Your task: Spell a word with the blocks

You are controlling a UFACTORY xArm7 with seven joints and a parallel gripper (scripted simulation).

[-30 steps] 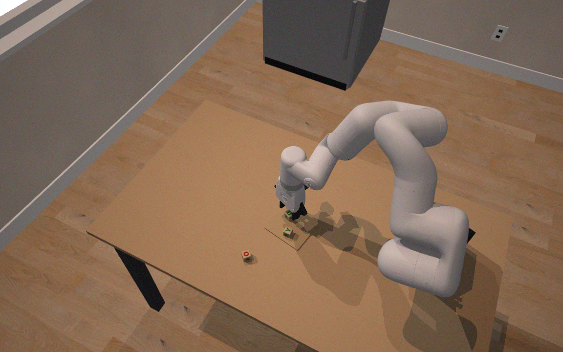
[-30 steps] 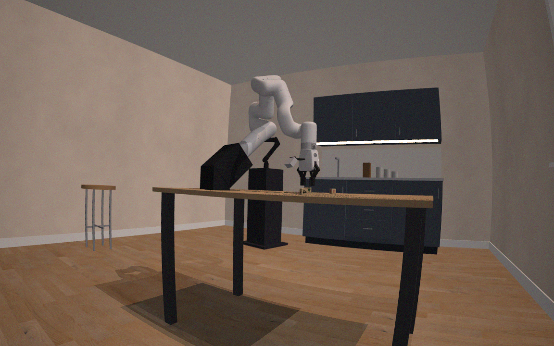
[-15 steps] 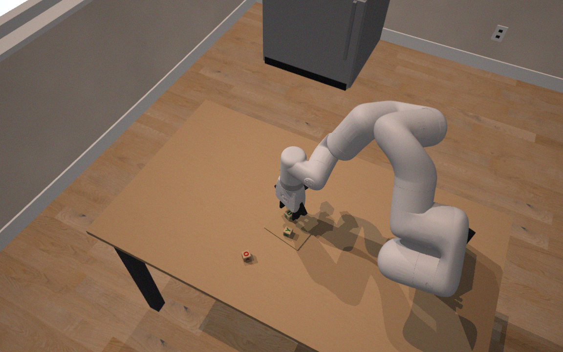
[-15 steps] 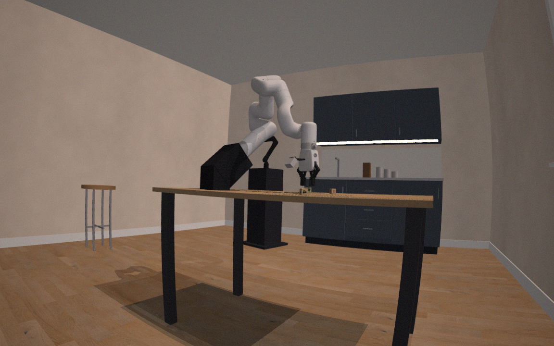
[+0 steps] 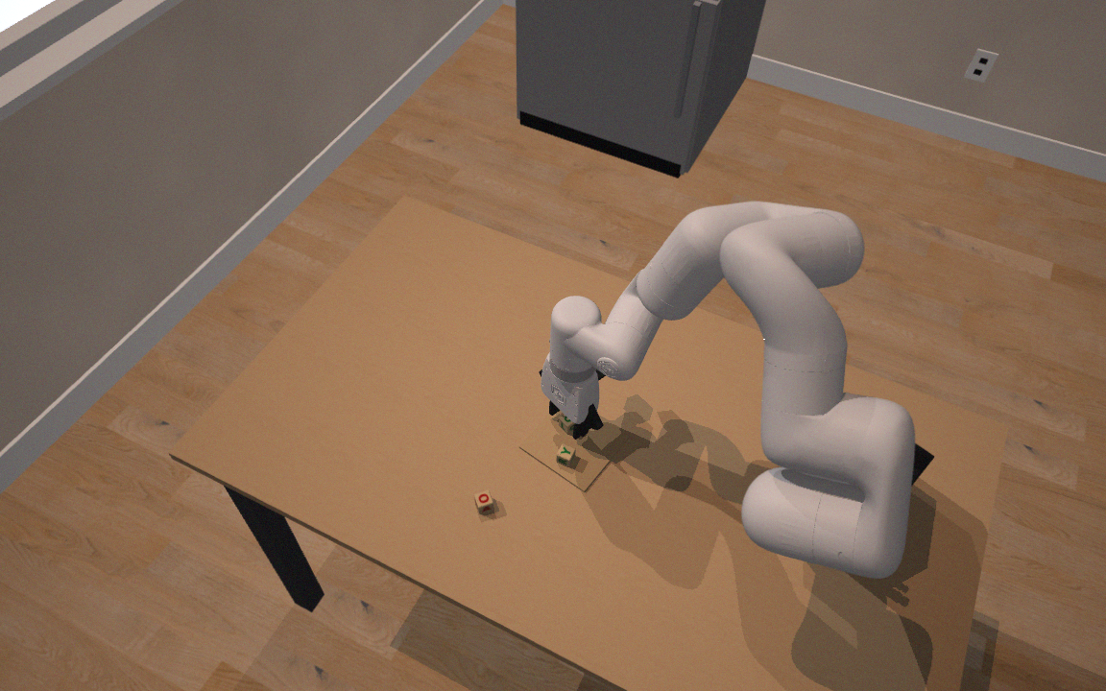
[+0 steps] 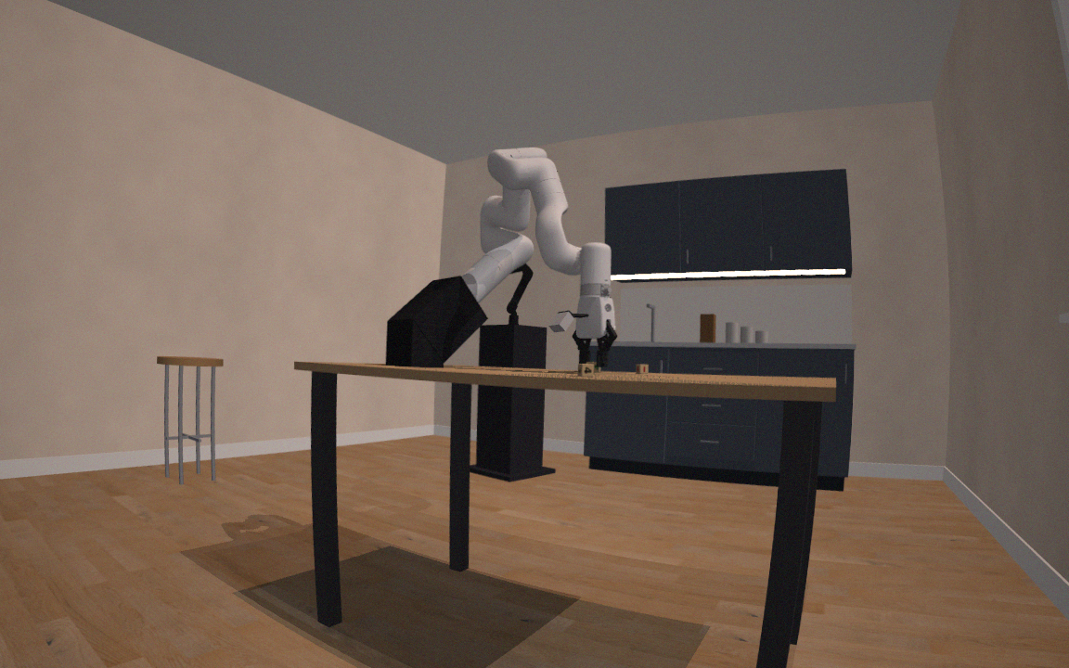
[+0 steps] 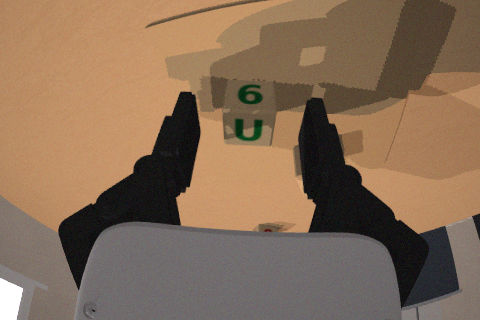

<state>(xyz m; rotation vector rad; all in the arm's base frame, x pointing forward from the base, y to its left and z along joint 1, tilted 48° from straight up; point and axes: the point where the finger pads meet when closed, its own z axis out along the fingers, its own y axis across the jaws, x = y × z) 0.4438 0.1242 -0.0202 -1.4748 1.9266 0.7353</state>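
The U block lies 20 mm below my hand. Also, from my hand: Y block 60 mm to the left, 40 mm behind, 20 mm below; mat 30 mm below, 30 mm behind, 20 mm to the left; O block 210 mm to the left, 20 mm below, 20 mm ahead.
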